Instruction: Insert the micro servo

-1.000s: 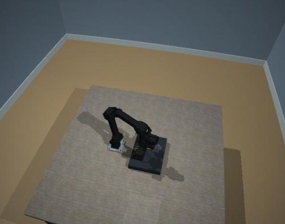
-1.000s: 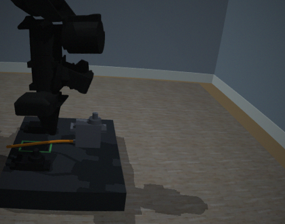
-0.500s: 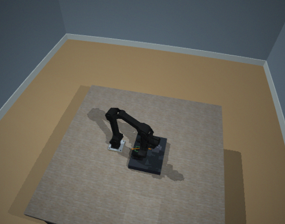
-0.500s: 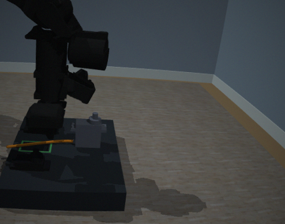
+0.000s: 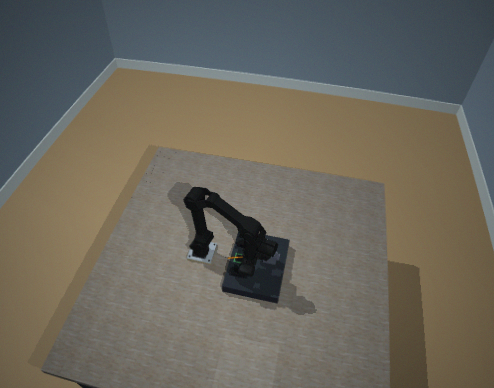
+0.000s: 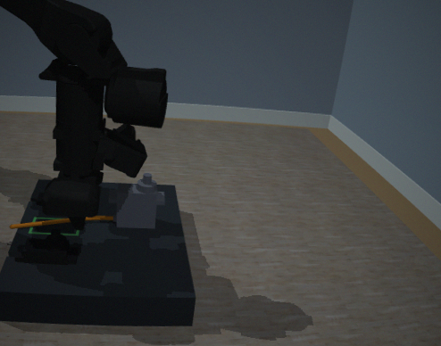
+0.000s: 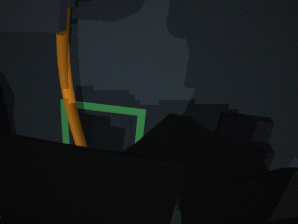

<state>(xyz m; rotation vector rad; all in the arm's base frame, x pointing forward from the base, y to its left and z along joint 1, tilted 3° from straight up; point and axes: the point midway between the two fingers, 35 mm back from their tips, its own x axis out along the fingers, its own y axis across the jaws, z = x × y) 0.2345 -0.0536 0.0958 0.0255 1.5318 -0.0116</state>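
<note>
The dark deck lies 70 mm ahead of my gripper tip, 40 mm to the left of it and 40 mm below it.
</note>
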